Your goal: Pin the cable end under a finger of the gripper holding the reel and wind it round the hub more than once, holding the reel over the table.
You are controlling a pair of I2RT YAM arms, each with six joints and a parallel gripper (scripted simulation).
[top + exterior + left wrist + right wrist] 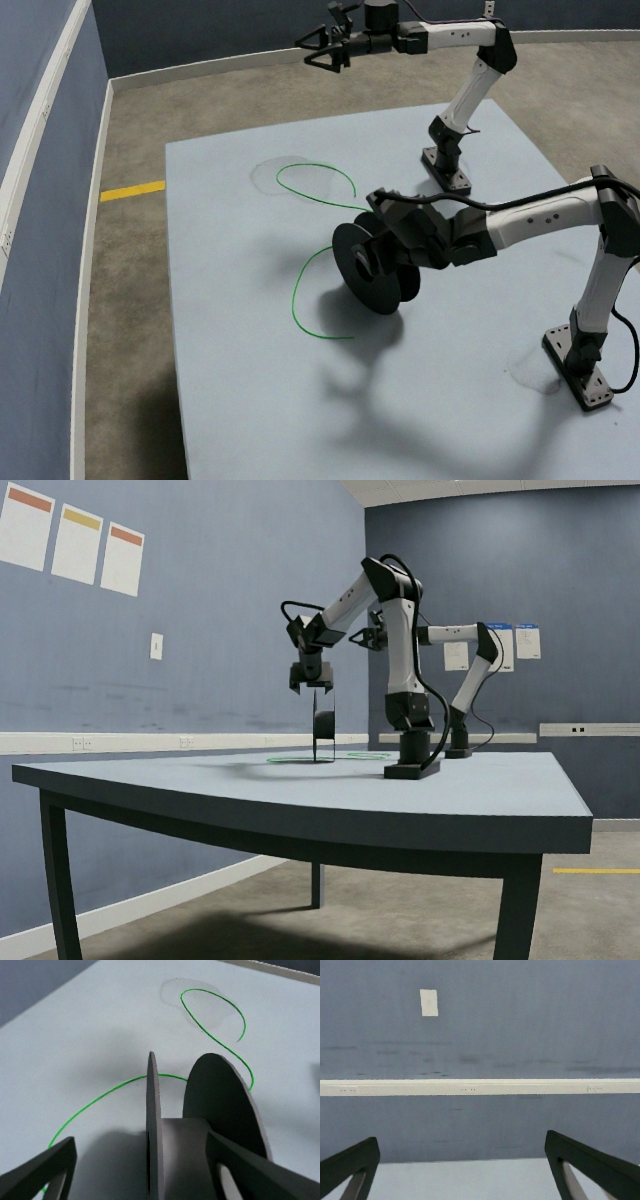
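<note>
My left gripper is now 2 cm past the black reel, 3 cm to the left of it and 9 cm above it.
</note>
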